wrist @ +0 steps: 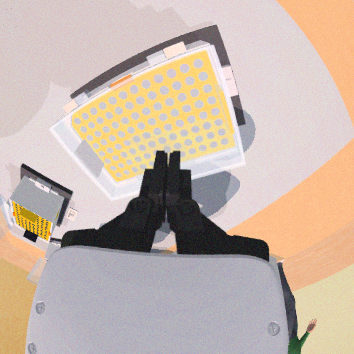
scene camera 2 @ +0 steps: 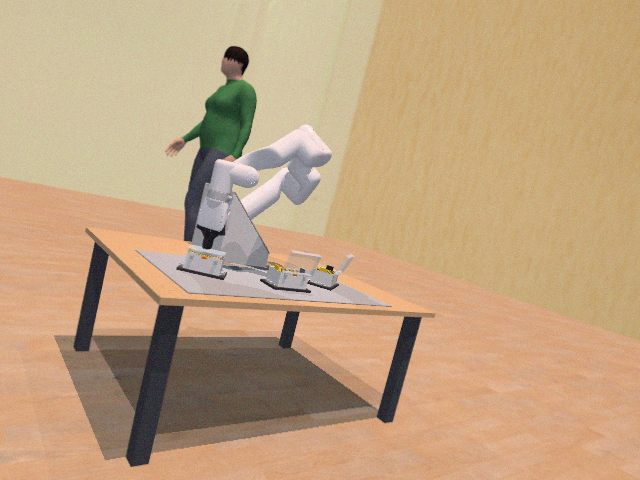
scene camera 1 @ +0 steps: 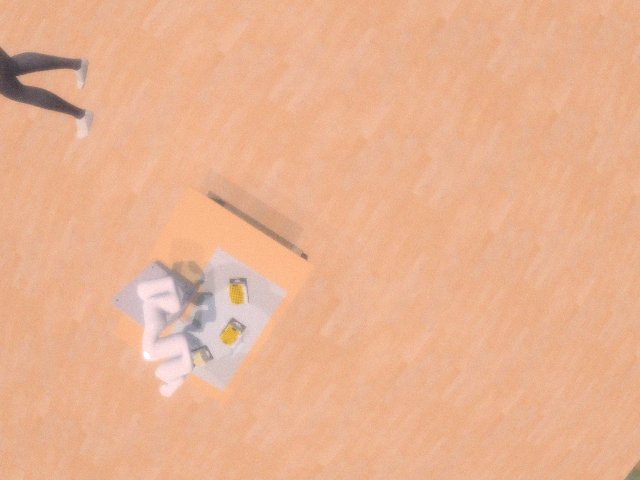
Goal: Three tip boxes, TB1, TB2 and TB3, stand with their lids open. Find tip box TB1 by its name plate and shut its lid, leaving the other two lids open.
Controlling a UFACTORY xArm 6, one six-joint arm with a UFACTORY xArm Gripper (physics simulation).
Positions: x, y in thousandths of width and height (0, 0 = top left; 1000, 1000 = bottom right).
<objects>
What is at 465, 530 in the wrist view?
The gripper.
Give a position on a tip box TB1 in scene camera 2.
At 305, 551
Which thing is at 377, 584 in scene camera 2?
A grey mat.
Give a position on a grey mat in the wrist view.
821, 292
</objects>
